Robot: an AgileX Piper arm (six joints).
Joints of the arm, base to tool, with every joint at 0 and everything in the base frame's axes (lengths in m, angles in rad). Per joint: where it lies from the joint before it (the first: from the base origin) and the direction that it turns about. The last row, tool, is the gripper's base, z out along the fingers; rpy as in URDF.
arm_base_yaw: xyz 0 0 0.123 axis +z
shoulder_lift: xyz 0 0 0 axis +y
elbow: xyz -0.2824 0 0.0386 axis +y
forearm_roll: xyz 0.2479 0 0.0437 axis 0.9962 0 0.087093
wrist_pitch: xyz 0 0 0 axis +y
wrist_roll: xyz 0.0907 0 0.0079 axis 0.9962 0 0.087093
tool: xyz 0 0 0 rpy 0 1.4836 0
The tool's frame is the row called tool.
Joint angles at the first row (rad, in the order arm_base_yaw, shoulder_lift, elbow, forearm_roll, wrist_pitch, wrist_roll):
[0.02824 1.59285 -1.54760 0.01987 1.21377 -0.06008]
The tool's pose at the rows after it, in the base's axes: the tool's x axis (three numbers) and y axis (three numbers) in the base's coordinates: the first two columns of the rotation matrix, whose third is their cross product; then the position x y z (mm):
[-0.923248 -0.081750 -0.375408 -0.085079 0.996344 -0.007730 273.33 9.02 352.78]
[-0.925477 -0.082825 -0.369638 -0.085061 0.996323 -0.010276 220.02 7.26 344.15]
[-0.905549 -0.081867 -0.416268 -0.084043 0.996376 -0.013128 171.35 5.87 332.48]
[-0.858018 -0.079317 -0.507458 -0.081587 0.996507 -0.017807 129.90 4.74 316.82]
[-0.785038 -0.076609 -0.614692 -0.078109 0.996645 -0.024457 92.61 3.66 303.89]
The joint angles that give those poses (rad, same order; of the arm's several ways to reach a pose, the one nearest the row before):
[0.02826 1.39753 -1.33989 0.01515 1.21572 -0.06093]
[0.02823 1.20972 -1.14640 0.01227 1.21608 -0.06097]
[0.02821 1.01537 -0.96819 0.01228 1.18142 -0.06098]
[0.02819 0.81852 -0.80241 0.01320 1.10945 -0.06100]
[0.02826 0.61578 -0.67405 0.01316 1.05377 -0.06093]

